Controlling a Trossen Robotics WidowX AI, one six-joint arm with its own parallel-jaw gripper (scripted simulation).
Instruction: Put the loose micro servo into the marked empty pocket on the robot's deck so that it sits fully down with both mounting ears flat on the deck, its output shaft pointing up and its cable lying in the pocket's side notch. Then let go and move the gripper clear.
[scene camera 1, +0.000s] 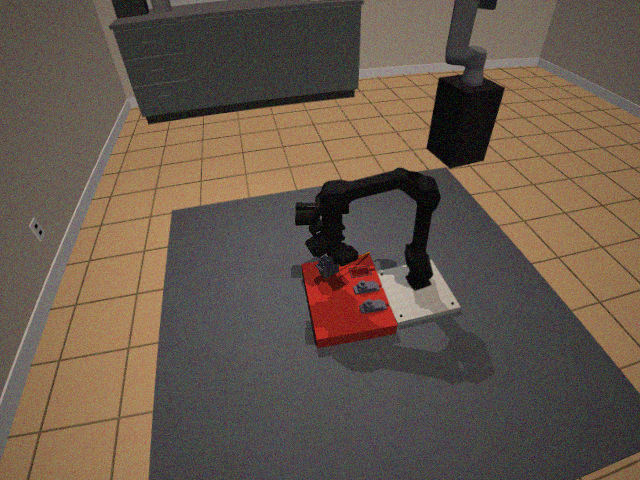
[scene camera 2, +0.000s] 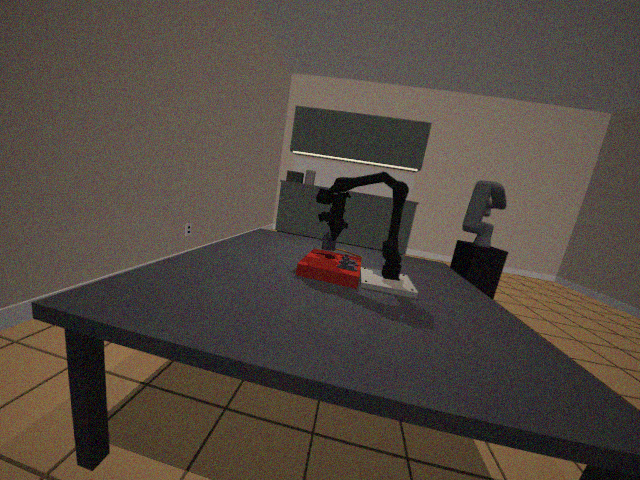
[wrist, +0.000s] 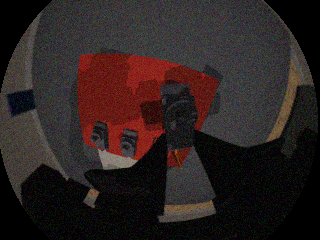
Note:
I see my gripper (scene camera 1: 332, 260) and a red deck (scene camera 2: 321, 265).
My gripper also shows in the wrist view (wrist: 178, 134). The red deck shows as well in the wrist view (wrist: 123, 91).

